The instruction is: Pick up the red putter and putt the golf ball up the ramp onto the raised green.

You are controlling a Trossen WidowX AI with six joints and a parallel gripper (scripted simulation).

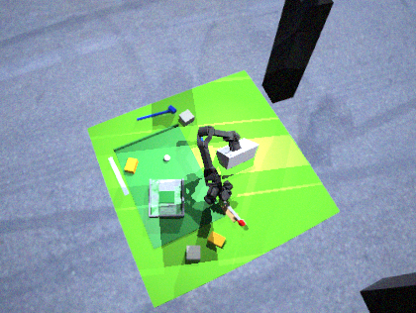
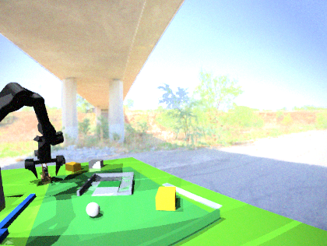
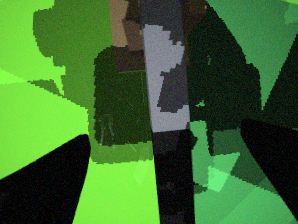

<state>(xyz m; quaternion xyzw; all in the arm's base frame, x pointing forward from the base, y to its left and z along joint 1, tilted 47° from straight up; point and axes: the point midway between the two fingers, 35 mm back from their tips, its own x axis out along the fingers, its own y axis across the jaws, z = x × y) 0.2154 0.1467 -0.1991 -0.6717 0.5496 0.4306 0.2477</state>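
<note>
Now: gripper tip 8 cm to the right of the red putter, 3 cm below it and 3 cm past it. The rest, counted from my gripper tip: grey bar (56 cm ahead, 39 cm to the right, 3 cm below); then wooden rack (9 cm to the left, 3 cm behind); then white golf ball (39 cm to the right, 22 cm ahead, 1 cm below).
</note>
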